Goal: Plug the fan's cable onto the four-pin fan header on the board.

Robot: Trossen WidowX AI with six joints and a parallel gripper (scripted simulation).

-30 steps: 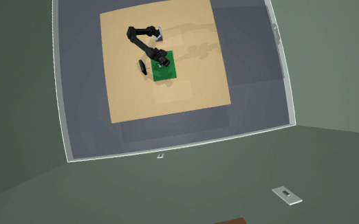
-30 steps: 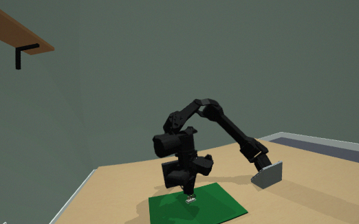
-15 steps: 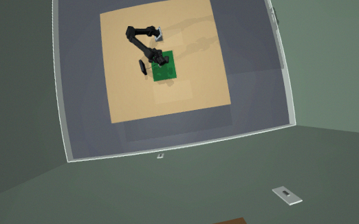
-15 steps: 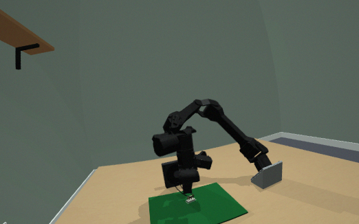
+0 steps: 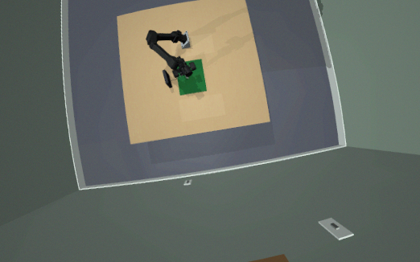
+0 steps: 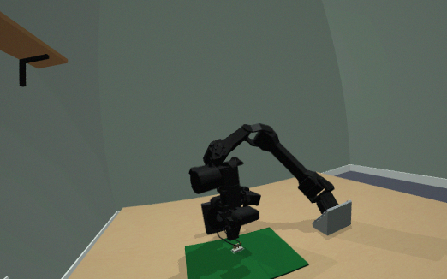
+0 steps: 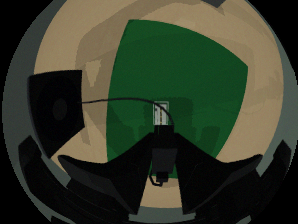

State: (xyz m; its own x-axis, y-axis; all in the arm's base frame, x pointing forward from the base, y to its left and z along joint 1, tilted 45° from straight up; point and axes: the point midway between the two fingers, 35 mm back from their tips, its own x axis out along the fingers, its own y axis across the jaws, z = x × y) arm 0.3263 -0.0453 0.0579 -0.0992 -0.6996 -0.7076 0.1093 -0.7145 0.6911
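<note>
The pale four-pin header is 6 cm below my gripper tip. From my gripper tip the other things lie so: green board (8 cm below, 3 cm to the left, 1 cm ahead); then dark fan plug (1 cm ahead, 1 cm above); then black fan (16 cm to the right, 1 cm below, 1 cm behind).
</note>
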